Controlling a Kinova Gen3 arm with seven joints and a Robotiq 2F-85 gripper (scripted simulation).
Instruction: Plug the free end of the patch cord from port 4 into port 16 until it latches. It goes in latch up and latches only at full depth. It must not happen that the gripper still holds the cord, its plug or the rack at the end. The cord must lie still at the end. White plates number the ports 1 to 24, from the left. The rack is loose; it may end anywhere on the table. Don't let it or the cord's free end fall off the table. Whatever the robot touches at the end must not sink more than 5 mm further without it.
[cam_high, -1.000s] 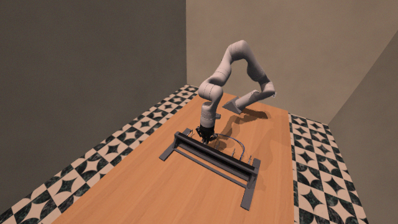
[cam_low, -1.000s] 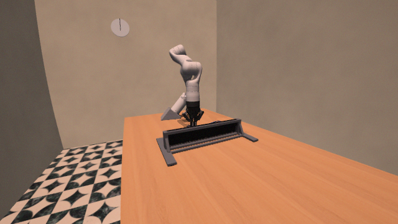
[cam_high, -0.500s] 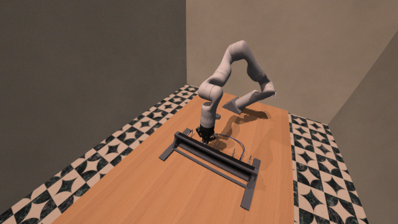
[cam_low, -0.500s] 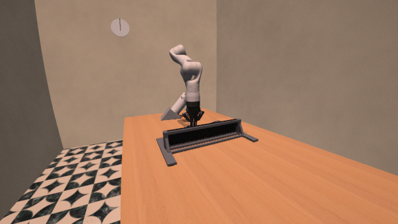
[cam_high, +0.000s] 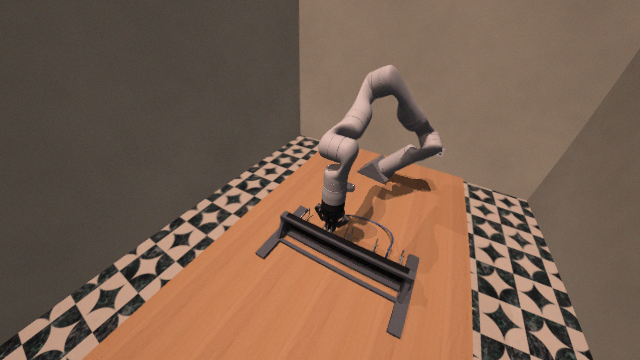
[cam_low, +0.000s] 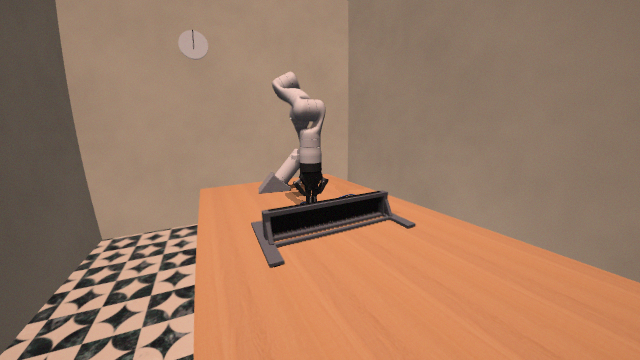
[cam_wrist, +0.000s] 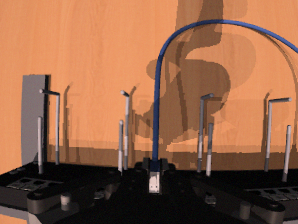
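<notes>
My gripper is now 10 mm short of the patch cord plug and 10 mm above it.
</notes>
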